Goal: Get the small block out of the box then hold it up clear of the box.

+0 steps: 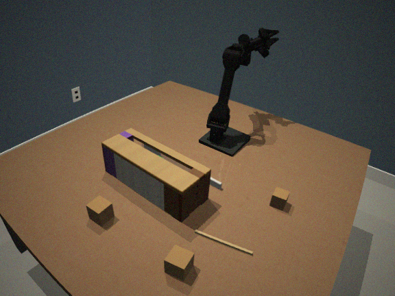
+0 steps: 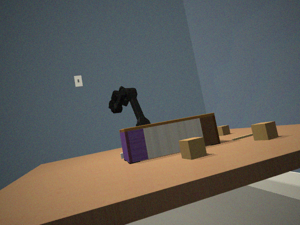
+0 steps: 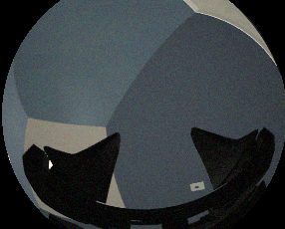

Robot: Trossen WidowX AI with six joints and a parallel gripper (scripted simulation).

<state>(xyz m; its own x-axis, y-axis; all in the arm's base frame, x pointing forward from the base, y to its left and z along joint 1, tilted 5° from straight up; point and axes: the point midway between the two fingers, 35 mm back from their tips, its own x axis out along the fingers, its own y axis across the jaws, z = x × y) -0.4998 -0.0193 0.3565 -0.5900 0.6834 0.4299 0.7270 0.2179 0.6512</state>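
Now: gripper tip 840 mm short of the long wooden box, 20 mm to the left of it and 360 mm above it. The rest, counted from my gripper tip: green block 850 mm ahead, 20 mm to the right, 340 mm below; thin wooden stick 940 mm ahead, 310 mm to the left, 420 mm below.
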